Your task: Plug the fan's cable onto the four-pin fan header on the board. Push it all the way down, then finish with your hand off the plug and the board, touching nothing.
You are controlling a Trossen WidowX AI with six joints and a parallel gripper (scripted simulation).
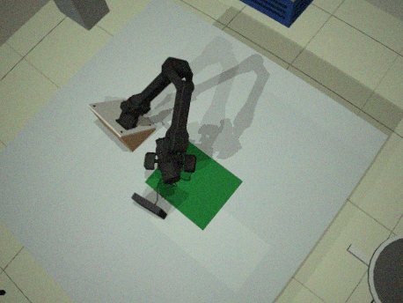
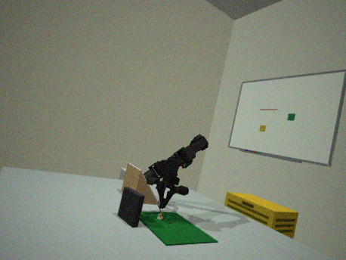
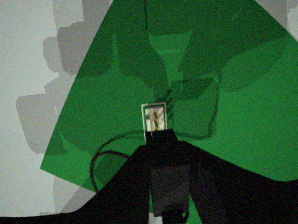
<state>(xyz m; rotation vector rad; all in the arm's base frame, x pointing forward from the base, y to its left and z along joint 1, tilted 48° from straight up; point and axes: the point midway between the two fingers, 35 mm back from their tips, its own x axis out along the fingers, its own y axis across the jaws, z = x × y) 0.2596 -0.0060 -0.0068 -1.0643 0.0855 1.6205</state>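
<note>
My gripper tip is 6 cm above the cream four-pin header. From my gripper tip the other things lie so: green board 8 cm below, 8 cm ahead, 2 cm to the left; then dark fan plug 1 cm to the right, 1 cm above; then dark flat fan 16 cm to the right, 3 cm ahead.
</note>
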